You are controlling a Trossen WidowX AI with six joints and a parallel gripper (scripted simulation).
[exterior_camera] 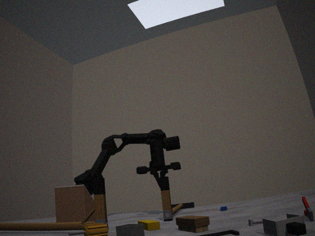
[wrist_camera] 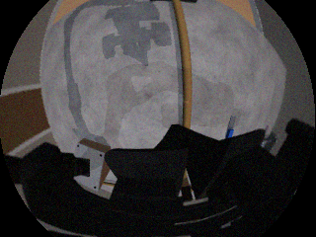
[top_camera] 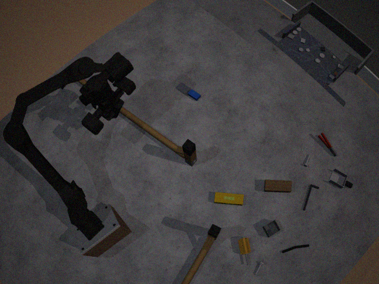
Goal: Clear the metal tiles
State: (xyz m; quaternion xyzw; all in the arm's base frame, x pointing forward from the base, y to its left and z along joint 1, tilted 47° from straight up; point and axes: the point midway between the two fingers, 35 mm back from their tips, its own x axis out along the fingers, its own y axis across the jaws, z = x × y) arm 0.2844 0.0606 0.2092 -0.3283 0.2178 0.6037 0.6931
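The long scraper is 50 mm ahead of my gripper tip, 40 mm to the left of it and 50 mm below it. The rest, counted from my gripper tip: grey box 60 mm ahead, 580 mm to the right, 110 mm below; then yellow-handled tool 40 mm behind, 550 mm to the right, 100 mm below; then yellow block 40 mm ahead, 410 mm to the right, 100 mm below.
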